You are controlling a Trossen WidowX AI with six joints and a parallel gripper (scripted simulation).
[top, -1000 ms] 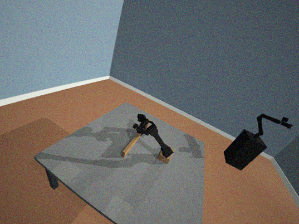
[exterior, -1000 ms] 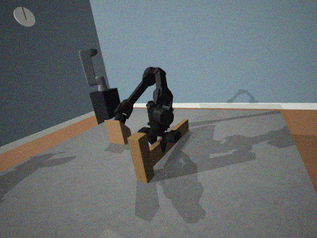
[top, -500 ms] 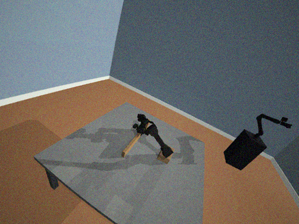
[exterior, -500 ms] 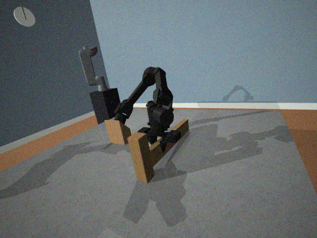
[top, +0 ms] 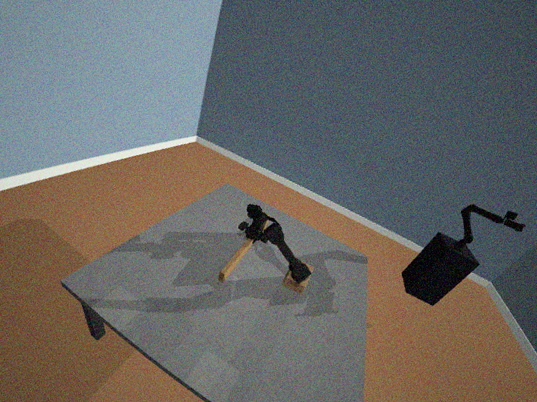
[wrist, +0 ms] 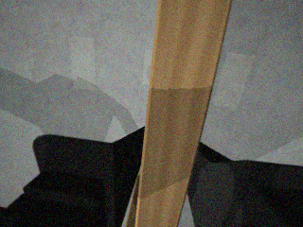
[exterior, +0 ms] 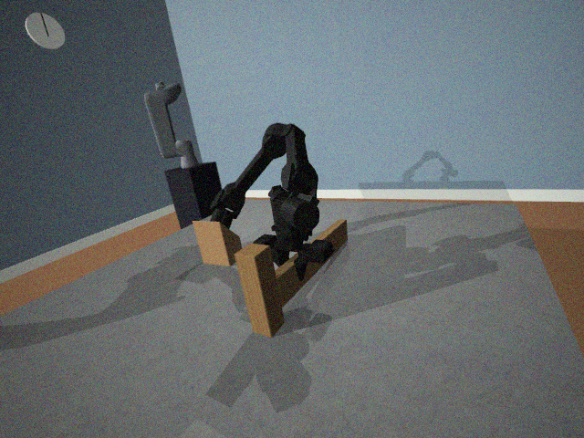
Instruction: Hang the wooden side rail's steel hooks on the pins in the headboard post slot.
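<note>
My gripper tip is 120 mm to the left of the headboard post and 40 mm below it.
</note>
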